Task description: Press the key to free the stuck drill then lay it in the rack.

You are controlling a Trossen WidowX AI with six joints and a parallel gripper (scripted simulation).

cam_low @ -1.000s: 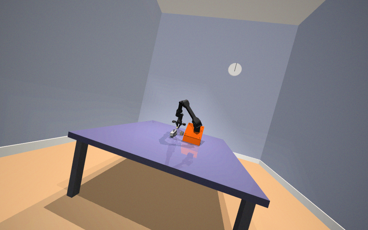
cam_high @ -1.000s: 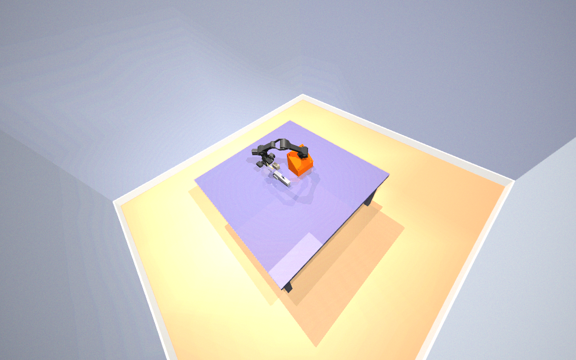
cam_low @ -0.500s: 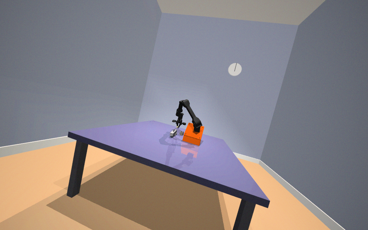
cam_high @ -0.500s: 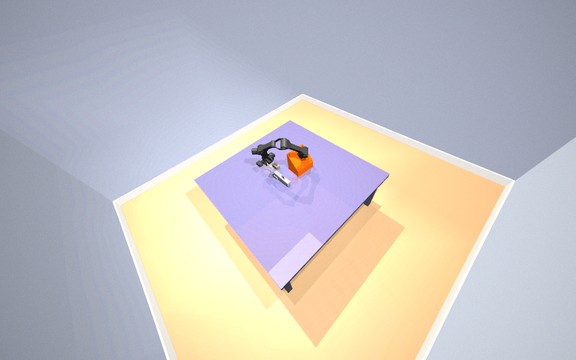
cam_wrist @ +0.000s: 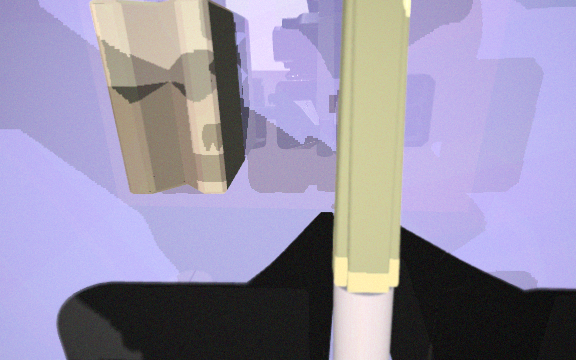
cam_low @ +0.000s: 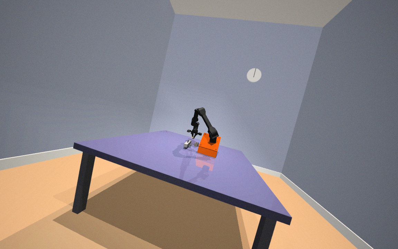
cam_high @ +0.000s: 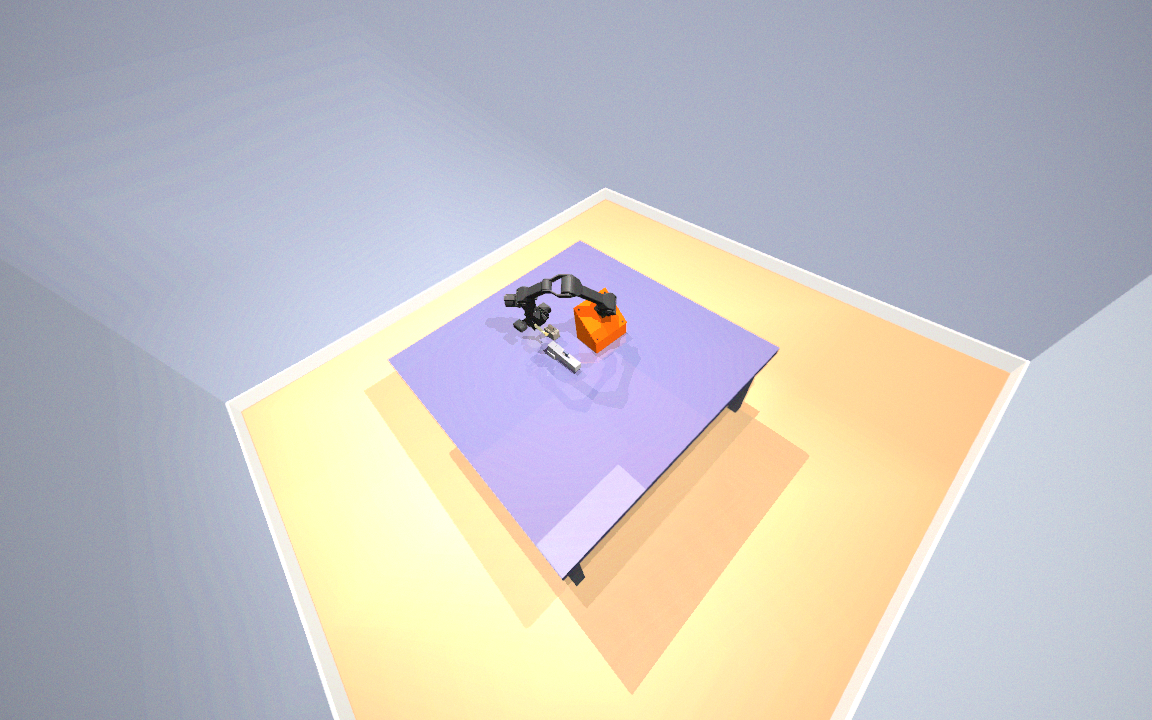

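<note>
Now: gripper tip 60 mm past the rack, 50 mm above it and 40 mm to the right of it. Round my gripper tip: drill (40 mm to the left, 30 mm above).
</note>
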